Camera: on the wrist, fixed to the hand. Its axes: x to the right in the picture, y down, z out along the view.
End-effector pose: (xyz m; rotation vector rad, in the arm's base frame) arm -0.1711 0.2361 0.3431 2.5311 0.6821 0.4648
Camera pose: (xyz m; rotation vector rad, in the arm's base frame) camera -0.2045 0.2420 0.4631 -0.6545 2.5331 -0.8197
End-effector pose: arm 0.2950 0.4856 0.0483 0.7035 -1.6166 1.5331
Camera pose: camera 0.2768 0.6053 0.0184 1.5786 0.5617 -0.9706
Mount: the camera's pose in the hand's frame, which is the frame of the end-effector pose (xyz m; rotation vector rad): -0.0007 0.0456 -0.1161 -0.0390 -0.2047 -3.1212
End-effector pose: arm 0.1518 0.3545 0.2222 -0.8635 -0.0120 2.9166
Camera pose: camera 0.2112 0.3067 0.1235 0.1302 -0.6060 -0.0505
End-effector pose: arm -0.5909 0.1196 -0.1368 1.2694 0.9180 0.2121
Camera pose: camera -0.6560 0.2183 -0.0972 -1.1899 1.5217 -2.1264
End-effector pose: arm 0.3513 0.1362 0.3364 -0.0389 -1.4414 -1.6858
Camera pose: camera 0.4379 0.0464 0.3340 -1.1748 0.0891 1.0085
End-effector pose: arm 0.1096 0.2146 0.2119 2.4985 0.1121 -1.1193
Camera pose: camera 0.2009 0.2179 0.2969 0.1597 -2.2521 0.6617
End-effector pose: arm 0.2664 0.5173 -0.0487 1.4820 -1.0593 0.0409
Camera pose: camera 0.3008 0.6190 0.0149 -1.4329 -1.8778 2.0706
